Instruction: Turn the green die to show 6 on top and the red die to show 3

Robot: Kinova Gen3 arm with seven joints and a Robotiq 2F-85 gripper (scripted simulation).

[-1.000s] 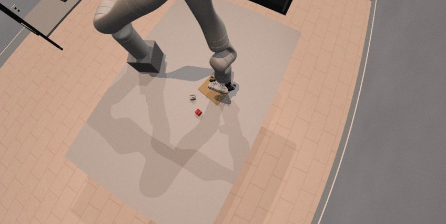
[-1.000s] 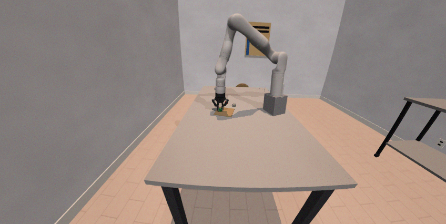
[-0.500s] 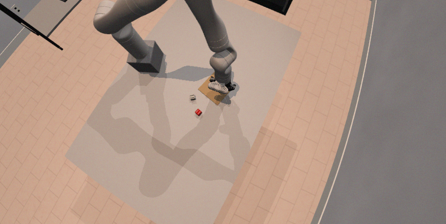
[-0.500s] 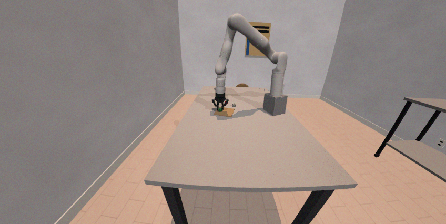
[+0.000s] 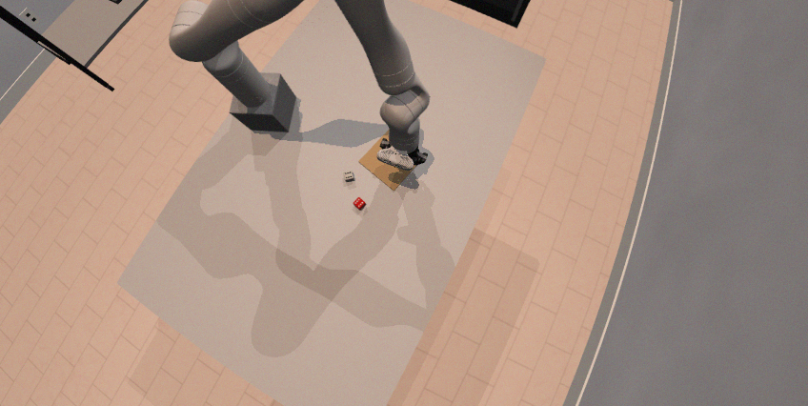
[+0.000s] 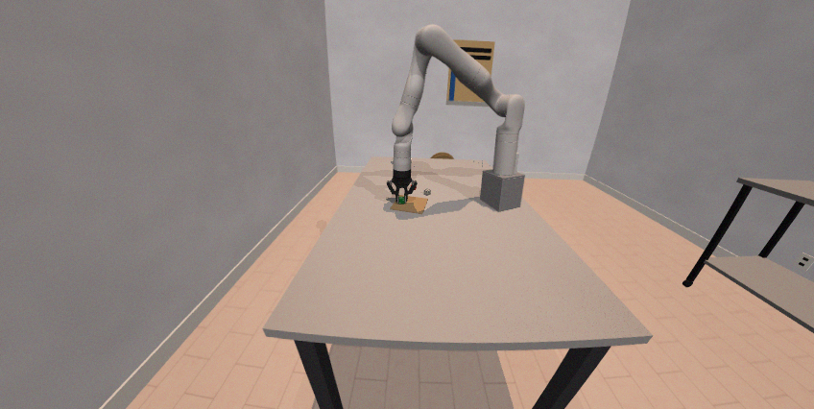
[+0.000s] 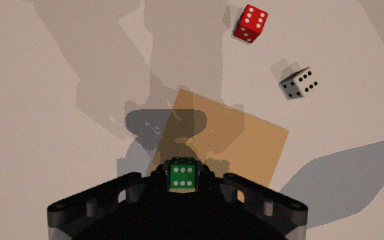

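Now: the green die 10 mm below my hand. From my hand the other things lie so: white die: 120 mm behind, 110 mm to the right, 20 mm below; then red die: 50 mm behind, 170 mm to the right, 20 mm below; then tan mat: 40 mm behind, 10 mm to the right, 30 mm below.
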